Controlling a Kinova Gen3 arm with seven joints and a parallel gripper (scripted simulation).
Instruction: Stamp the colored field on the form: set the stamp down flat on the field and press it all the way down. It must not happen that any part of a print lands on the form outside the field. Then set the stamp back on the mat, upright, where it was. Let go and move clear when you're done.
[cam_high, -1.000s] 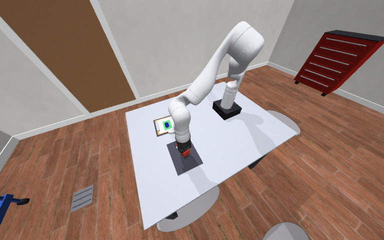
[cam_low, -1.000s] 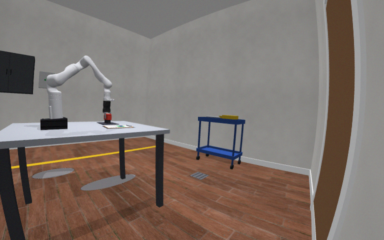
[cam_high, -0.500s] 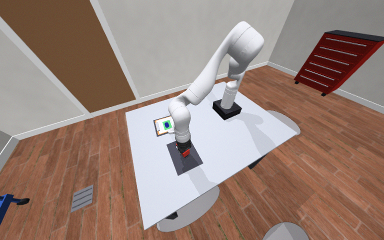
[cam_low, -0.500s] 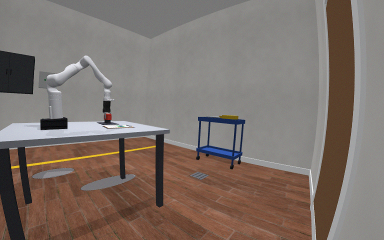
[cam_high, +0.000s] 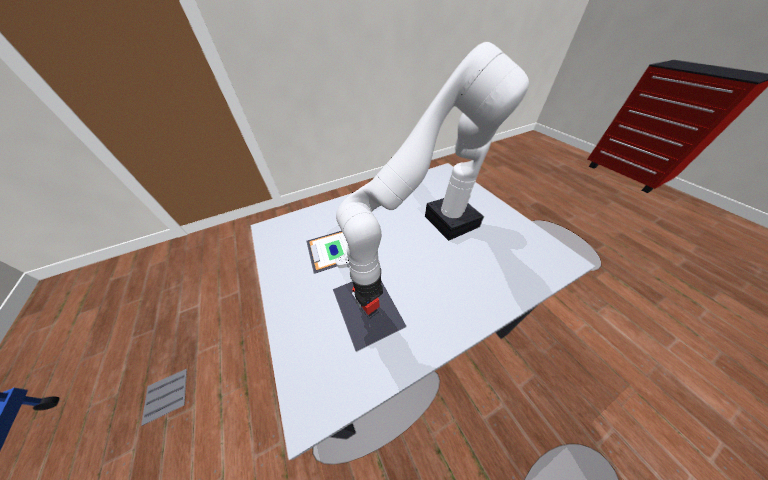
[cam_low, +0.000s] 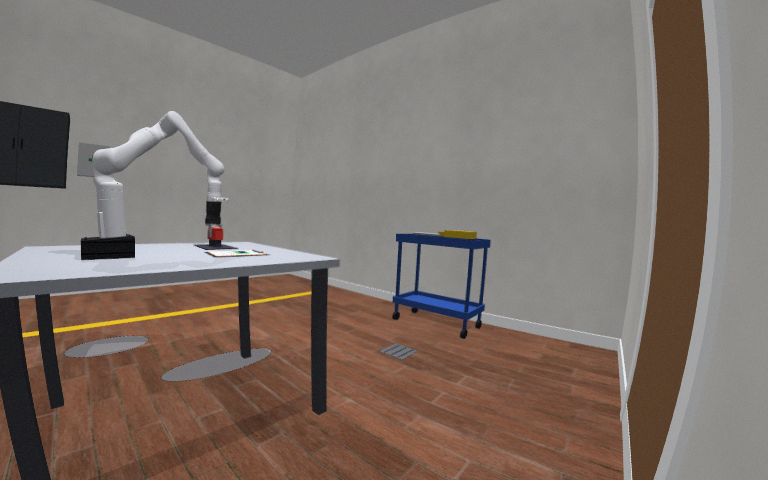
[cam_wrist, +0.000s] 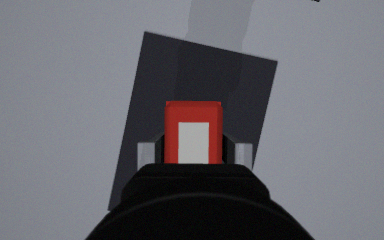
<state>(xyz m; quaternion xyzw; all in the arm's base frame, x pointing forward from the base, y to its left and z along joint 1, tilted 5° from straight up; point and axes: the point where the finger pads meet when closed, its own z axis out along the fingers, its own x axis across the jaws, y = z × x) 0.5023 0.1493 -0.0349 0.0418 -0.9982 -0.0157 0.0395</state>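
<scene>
Right now my hand is 2 cm above the red stamp. From my hand the other things lie so: dark mat (7 cm below); form (2 cm behind, 30 cm to the right, 7 cm below).
</scene>
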